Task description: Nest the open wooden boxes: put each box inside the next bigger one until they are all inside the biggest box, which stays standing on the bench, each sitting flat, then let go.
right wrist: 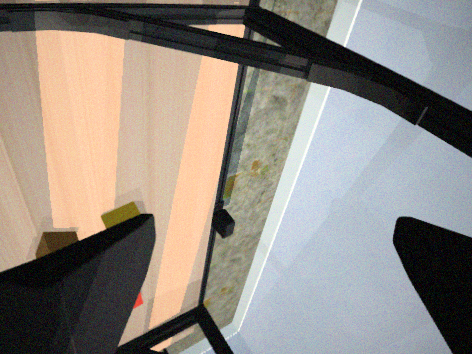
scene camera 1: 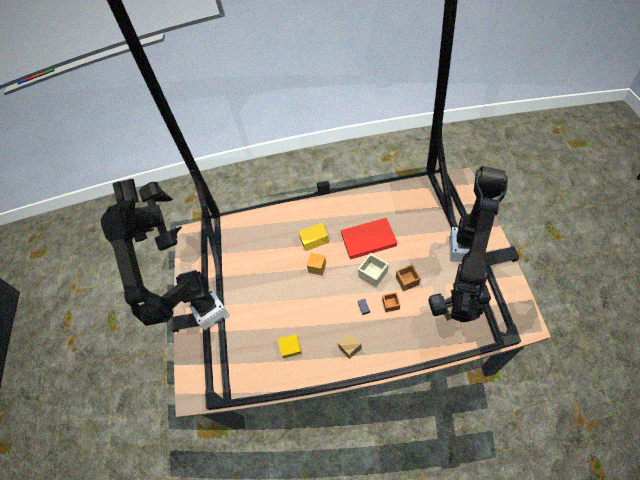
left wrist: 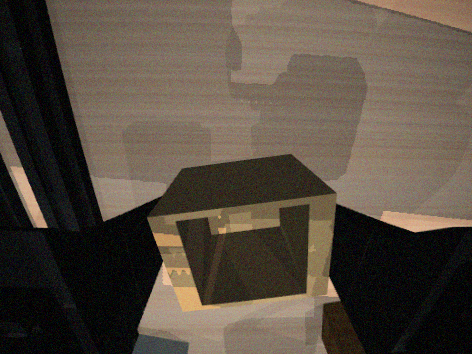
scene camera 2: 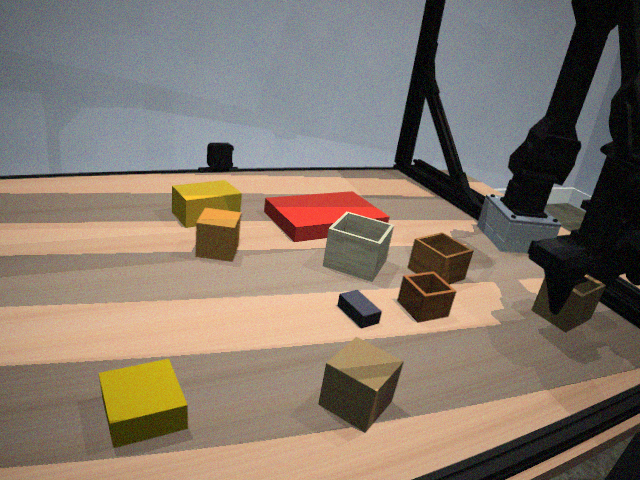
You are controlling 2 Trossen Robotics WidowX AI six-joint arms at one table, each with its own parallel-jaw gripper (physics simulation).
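Frame: origin at the left arm's base, x ahead, y left, z up, level; metres.
Seen in the pictures: left gripper, fingertip midpoint: [left wrist: 240, 199] [scene camera 2: 571, 308]; right gripper, fingertip midpoint: [right wrist: 275, 228] [scene camera 1: 176, 213]; left arm's base at its link origin: [scene camera 1: 466, 240] [scene camera 2: 523, 208]; right arm's base at its link origin: [scene camera 1: 205, 306].
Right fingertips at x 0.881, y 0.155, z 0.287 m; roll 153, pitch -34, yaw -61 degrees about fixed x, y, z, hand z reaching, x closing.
Note:
Pixels of each thing's top centre, then the offset from my right fingertips to it.
- tan open box at its top centre: [left wrist: 248, 262] [scene camera 2: 576, 280] 0.837 m back, 0.075 m left, 0.293 m down
- orange cube at its top centre: [scene camera 2: 219, 217] [right wrist: 62, 265] [scene camera 1: 315, 260] 0.376 m back, 0.047 m right, 0.298 m down
- red slab at its top centre: [scene camera 2: 327, 207] [scene camera 1: 368, 236] 0.542 m back, 0.173 m right, 0.323 m down
- small dark blue block at its top centre: [scene camera 2: 360, 302] [scene camera 1: 363, 305] 0.547 m back, 0.088 m left, 0.331 m down
- flat yellow block at its top centre: [scene camera 2: 141, 388] [scene camera 1: 289, 344] 0.333 m back, 0.247 m left, 0.320 m down
- tan cube at its top centre: [scene camera 2: 365, 362] [scene camera 1: 349, 343] 0.519 m back, 0.229 m left, 0.298 m down
Three open wooden boxes stand near the right middle of the bench: a pale grey-green one [scene camera 1: 365, 276] [scene camera 2: 351, 257], a brown one [scene camera 1: 410, 286] [scene camera 2: 434, 269] and a smaller orange-brown one [scene camera 1: 391, 309] [scene camera 2: 423, 307]. A tan open box [left wrist: 241, 182] [scene camera 2: 544, 305] sits at the right edge of the bench, mostly hidden under the left arm in the scene views. My left gripper [scene camera 1: 449, 310] is low over it, and in the left wrist view both fingers press against its two sides. My right gripper [scene camera 1: 141, 189] [right wrist: 275, 228] is open and empty, raised off the bench's left side.
Solid blocks lie about: a yellow block [scene camera 1: 313, 235], an orange cube [scene camera 1: 316, 263], a red slab [scene camera 1: 369, 237], a small dark blue block [scene camera 1: 364, 306], a flat yellow block [scene camera 1: 289, 345] and a tan cube [scene camera 1: 350, 345]. Black frame posts [scene camera 1: 209, 286] stand on the bench.

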